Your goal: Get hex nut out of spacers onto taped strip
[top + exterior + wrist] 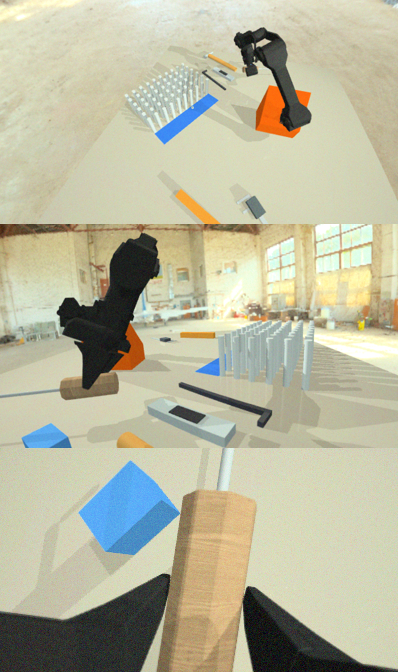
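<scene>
My gripper tip is 2 cm past the blue cube, 9 cm to the left of it and 5 cm above it. Also, from my gripper tip: orange bar: 14 cm ahead, 79 cm to the left, 6 cm below; blue taped strip: 30 cm ahead, 38 cm to the left, 7 cm below; grey block: 16 cm ahead, 6 cm below.
</scene>
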